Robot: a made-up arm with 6 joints.
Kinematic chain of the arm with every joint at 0, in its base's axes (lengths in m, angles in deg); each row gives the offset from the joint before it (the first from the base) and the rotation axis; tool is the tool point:
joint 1: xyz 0 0 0.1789 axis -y
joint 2: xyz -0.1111 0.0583 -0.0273 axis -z
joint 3: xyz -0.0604 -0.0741 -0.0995 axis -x
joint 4: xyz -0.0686 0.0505 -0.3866 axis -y
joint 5: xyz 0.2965 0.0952 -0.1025 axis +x
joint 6: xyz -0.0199 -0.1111 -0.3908 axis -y
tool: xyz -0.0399 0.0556 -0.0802
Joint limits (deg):
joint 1: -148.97..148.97
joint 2: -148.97..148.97
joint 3: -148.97..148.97
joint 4: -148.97..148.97
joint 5: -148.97..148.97
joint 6: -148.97..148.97
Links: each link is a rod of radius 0.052 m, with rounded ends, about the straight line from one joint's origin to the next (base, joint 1, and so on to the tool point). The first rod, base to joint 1, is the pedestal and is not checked.
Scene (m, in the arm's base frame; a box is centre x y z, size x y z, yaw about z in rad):
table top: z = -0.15
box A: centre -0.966 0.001 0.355 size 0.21 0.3 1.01 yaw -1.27
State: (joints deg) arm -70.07 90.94 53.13 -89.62 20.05 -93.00
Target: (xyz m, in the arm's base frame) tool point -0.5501 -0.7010 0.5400
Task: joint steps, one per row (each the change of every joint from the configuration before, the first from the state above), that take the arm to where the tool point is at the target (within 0.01 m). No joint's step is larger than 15 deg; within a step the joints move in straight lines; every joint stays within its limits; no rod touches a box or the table.
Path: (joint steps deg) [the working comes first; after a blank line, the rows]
Joints at the target: -57.63 7.08 77.77 -62.92 -18.98 -102.83
Straight joint move there: touches box A.

1: -7.24 -10.44 6.28 -7.20 -13.36 -13.99
2: -7.23 -10.44 6.28 -7.19 -13.36 -13.99
3: -7.24 -10.44 6.28 -7.20 -13.37 -14.00
4: -7.24 -10.44 6.28 -7.19 -13.36 -13.99
5: 10.35 -10.52 -0.12 13.87 3.61 11.54
6: 10.35 -10.53 -0.12 13.87 3.60 11.53
7: 10.34 -10.53 -0.12 13.87 3.61 11.54
8: 10.35 -10.52 -0.12 13.87 3.60 11.53

